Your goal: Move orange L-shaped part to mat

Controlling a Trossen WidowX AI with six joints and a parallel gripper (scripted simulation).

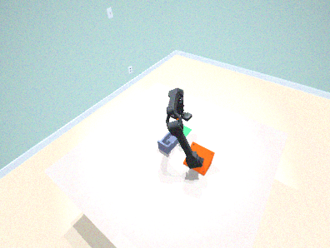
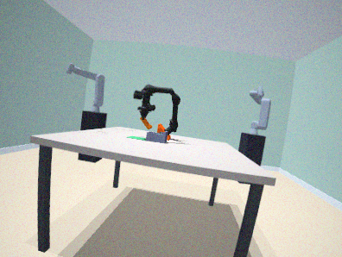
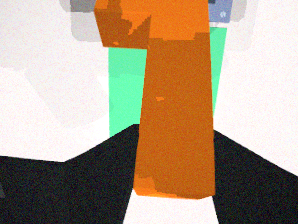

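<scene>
Now: gripper tip 10 mm past the green mat, 30 mm to the left of it and 170 mm above it. From my gripper tip the other things lie so: orange L-shaped part: 10 mm behind, 30 mm to the left, 30 mm below.
</scene>
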